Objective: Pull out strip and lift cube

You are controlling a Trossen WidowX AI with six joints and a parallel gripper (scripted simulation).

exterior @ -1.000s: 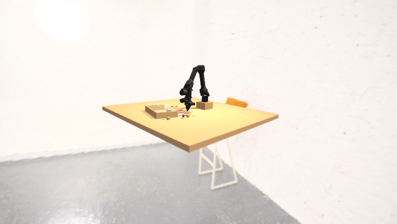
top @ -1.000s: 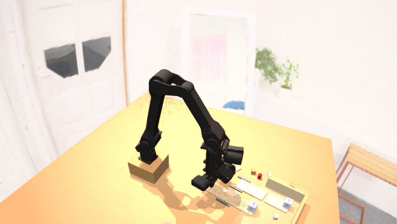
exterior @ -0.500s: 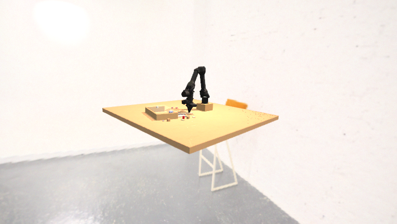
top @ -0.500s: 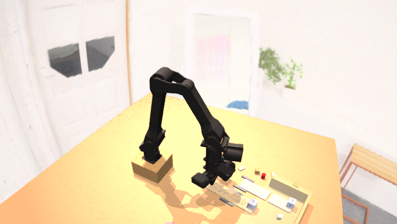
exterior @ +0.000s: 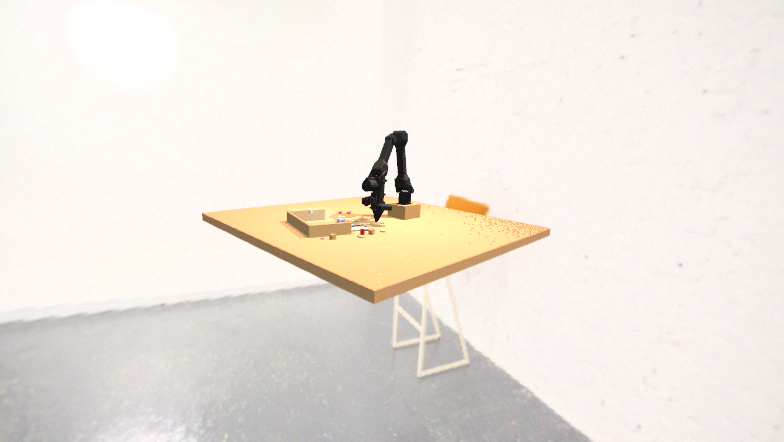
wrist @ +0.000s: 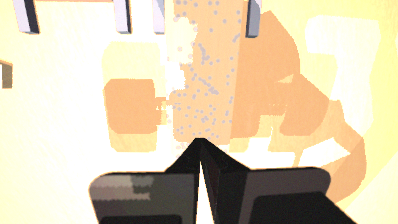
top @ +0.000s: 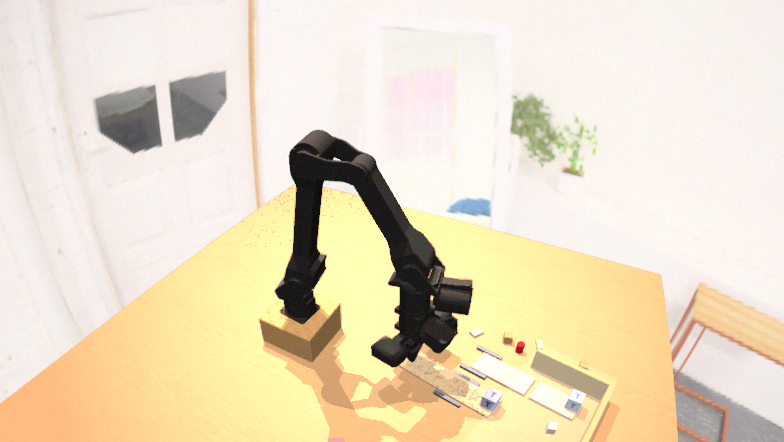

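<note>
Now: the white strip 190 mm ahead of my gripper tip and 60 mm to the left of it. From my gripper tip the other things lie so: cube (320 mm ahead, 90 mm to the right, 70 mm above).
</note>
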